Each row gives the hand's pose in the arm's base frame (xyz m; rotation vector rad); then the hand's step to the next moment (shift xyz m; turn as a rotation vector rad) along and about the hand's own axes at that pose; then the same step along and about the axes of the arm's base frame.
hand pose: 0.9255 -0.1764 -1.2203 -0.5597 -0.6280 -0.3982
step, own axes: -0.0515 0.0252 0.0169 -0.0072 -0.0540 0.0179
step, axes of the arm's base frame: -0.0329 0.0390 -0.0311 -0.0405 -0.0301 0.0271
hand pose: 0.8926 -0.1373 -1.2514 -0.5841 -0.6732 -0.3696
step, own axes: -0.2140 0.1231 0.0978 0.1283 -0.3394 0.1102
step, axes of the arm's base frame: -0.1408 0.1843 -0.1293 -0.1275 -0.2140 0.2859
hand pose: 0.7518 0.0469 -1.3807 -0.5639 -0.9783 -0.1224
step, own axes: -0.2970 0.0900 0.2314 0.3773 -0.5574 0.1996
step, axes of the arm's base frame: -0.3100 0.1487 -0.1778 -0.1293 -0.3171 0.6129
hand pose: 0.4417 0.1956 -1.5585 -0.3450 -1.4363 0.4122
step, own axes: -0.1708 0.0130 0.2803 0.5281 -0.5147 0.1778
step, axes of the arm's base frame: -0.2942 -0.0740 -0.1261 -0.0975 -0.2080 0.7229
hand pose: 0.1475 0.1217 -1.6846 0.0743 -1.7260 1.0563
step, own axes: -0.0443 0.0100 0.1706 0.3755 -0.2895 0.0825
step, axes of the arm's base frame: -0.1118 -0.1275 -0.0493 -0.0762 -0.0720 0.4697
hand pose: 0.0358 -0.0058 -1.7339 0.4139 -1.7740 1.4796
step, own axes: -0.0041 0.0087 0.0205 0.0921 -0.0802 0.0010
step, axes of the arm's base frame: -0.0104 -0.0177 -0.0094 -0.0057 -0.0021 0.1220
